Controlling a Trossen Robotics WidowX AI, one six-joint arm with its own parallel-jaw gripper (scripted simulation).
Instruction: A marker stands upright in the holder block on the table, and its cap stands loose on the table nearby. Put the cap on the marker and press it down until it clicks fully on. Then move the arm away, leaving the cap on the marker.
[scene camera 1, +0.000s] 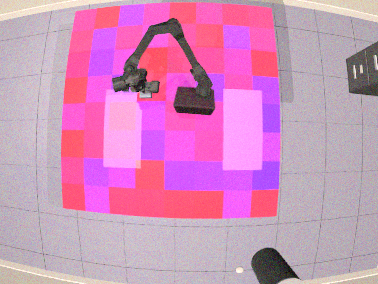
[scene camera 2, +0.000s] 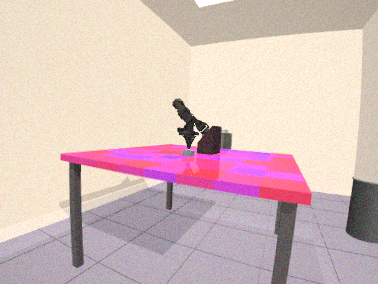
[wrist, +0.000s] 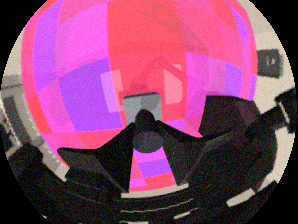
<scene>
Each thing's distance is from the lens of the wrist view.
my gripper (wrist: 145, 124): 10 cm
dark marker cap (wrist: 147, 138): 6 cm
</scene>
